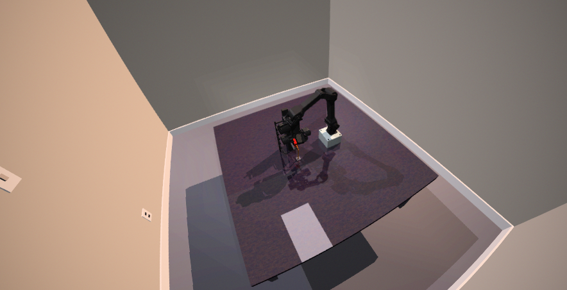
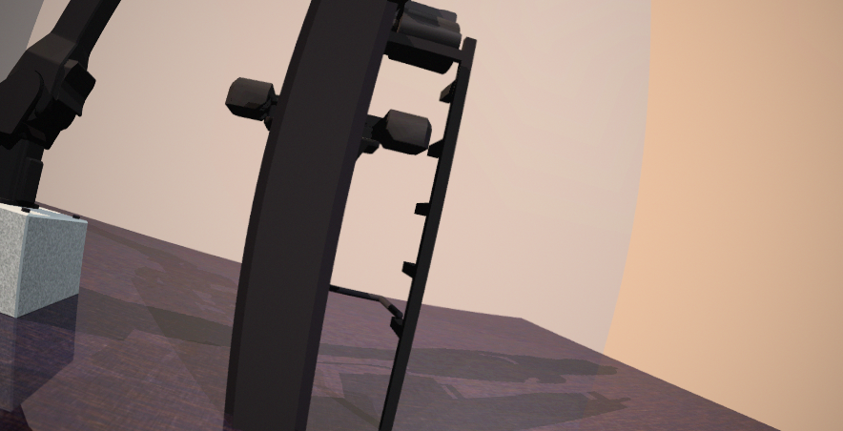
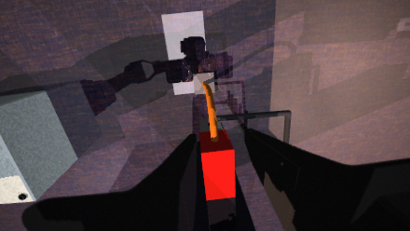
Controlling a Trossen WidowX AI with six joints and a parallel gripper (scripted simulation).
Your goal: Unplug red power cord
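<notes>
Right now the red plug is 6 cm to the right of my gripper tip and 1 cm below it.
</notes>
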